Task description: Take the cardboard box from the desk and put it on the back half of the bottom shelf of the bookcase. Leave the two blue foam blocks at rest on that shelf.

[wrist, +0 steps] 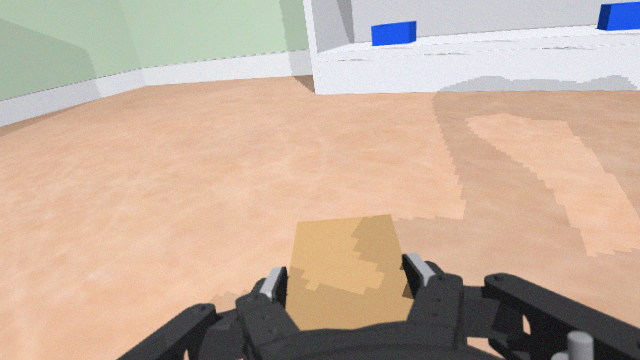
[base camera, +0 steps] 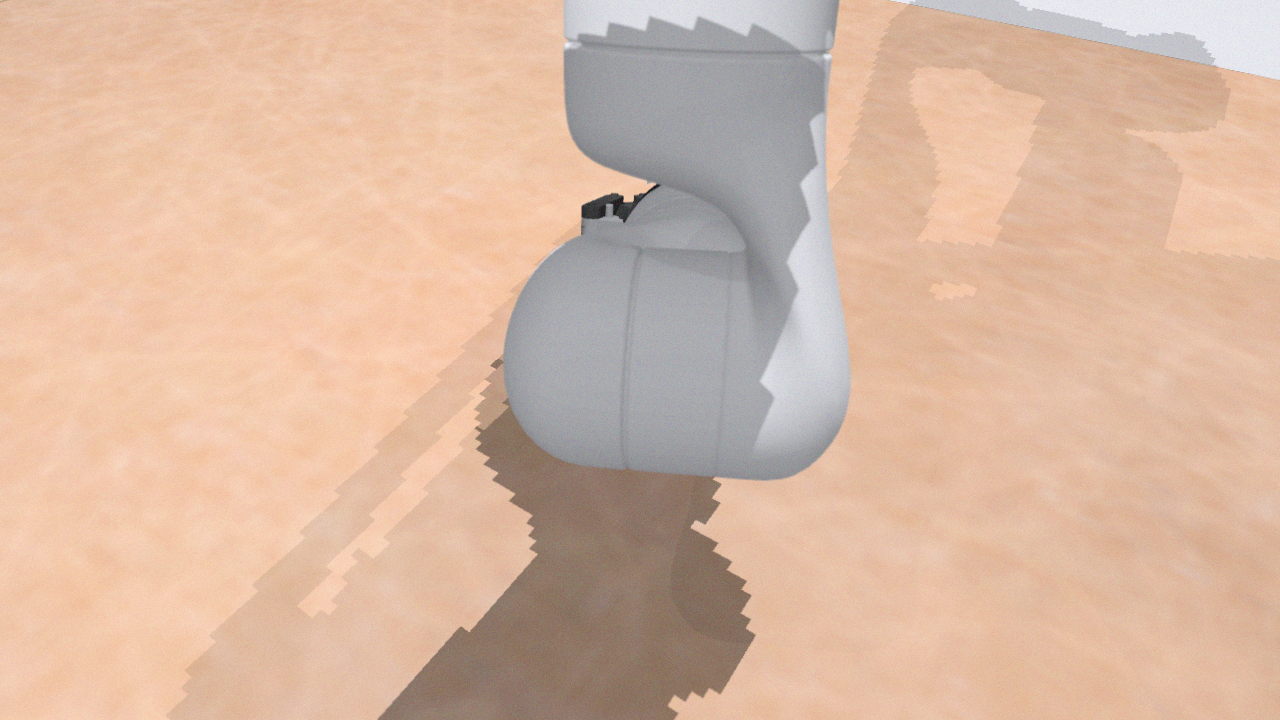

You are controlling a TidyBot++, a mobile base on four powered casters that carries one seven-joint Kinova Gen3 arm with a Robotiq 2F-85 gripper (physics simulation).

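Frame: origin at the arm's base, x left, y ahead, z down, level; millimetres.
Seen in the pictures: gripper, fingertip midpoint: [wrist: 345, 278].
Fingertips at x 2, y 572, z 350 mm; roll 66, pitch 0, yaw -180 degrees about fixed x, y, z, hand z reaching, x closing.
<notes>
A point is followed by its place in that frame.
The cardboard box [wrist: 345, 270] @[x 1, y 574, z 347 mm] stands on the floor in the wrist view, between the two fingers of my gripper [wrist: 345, 278] @[x 2, y 572, z 350 mm]. The fingers are shut on it, one pad at each side. Its lower part is hidden by the gripper body. Two blue foam blocks, one [wrist: 392, 34] @[x -177, y 1251, z 274 mm] near the left side panel and one [wrist: 620, 17] @[x -554, y 1054, z 275 mm] at the right edge of the view, rest on the bottom shelf [wrist: 450, 45] @[x -270, y 1138, z 302 mm] of the bookcase. In the base camera view the arm hides the box, and a small dark part of the gripper shows behind the wrist. The desk does not show.
The white bookcase [wrist: 380, 75] @[x -136, y 1205, z 356 mm] stands ahead and to the right, its left side panel [wrist: 311, 45] @[x 13, y 1280, z 277 mm] near a pale green wall [wrist: 210, 30] @[x 423, y 1882, z 196 mm] with a white skirting board. The grey arm [base camera: 680, 358] @[x 0, y 249, z 193 mm] fills the middle of the base camera view. Shadows fall across the floor [base camera: 223, 223] @[x 388, y 589, z 397 mm].
</notes>
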